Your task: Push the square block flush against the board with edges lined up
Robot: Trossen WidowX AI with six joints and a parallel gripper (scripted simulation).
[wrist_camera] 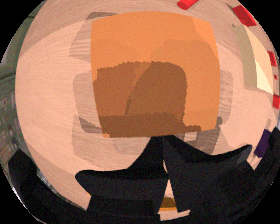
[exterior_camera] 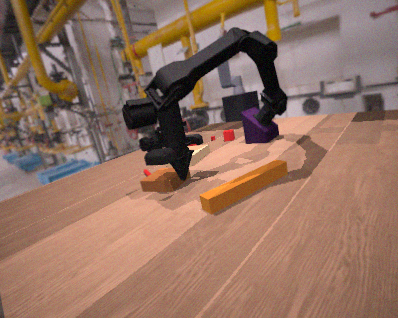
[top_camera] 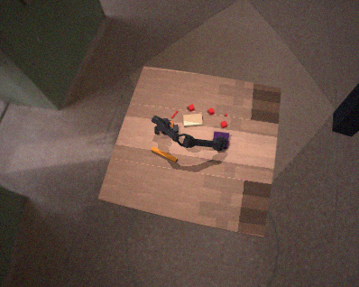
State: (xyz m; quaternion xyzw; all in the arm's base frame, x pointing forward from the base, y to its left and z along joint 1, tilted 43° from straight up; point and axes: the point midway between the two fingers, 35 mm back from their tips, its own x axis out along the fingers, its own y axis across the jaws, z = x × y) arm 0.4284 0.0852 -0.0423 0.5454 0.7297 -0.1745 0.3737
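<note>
Now: gripper tip 20 mm short of the square block and 50 mm to the left of it. The rest, counted from my gripper tip: red stick: 190 mm to the right, 10 mm below; then flat cream block: 160 mm behind, 170 mm to the right; then orange board: 30 mm behind, 180 mm to the left.
</note>
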